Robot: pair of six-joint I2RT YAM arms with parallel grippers.
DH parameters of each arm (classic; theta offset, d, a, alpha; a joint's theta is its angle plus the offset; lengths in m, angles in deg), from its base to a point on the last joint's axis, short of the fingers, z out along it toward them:
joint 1: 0 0.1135 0.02 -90
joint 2: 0 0 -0.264 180
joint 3: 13.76 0 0.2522 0
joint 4: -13.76 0 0.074 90
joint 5: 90 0 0 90
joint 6: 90 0.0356 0 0
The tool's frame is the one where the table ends.
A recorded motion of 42 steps. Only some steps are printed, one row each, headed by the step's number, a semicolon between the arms.
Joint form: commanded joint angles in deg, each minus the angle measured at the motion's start. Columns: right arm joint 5, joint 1, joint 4, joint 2, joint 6, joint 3; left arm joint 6, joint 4, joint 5, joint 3, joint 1, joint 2.
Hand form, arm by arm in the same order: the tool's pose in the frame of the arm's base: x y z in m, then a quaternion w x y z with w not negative. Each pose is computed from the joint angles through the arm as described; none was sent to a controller.
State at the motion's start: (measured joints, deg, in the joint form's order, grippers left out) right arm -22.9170 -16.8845 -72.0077 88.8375 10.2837 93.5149; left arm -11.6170 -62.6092 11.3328 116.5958 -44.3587 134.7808
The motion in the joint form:
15: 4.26 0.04 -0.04 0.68 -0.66 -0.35; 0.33 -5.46 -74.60 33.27 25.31 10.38
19: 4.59 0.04 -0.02 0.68 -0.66 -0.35; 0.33 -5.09 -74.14 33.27 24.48 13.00
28: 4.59 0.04 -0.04 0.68 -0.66 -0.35; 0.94 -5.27 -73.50 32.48 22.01 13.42
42: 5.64 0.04 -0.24 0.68 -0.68 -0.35; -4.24 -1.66 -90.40 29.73 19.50 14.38
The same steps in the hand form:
15: 0.2886 -0.0755 0.3528 0.19456 0.19233 0.95051 0.14726; 0.4984 -0.1384 0.2637 0.32284 -0.06446 0.83480 0.44128
19: 0.2886 -0.0757 0.3527 0.19464 0.19292 0.95080 0.14446; 0.5028 -0.1481 0.2409 0.31046 -0.04725 0.84016 0.44216
28: 0.2886 -0.0757 0.3527 0.19447 0.19296 0.95083 0.14447; 0.4964 -0.1701 0.2329 0.30747 -0.01705 0.84534 0.43654
42: 0.2881 -0.0762 0.3524 0.19251 0.19509 0.95208 0.13570; 0.4917 -0.1893 0.2222 0.36055 -0.06663 0.76349 0.53165

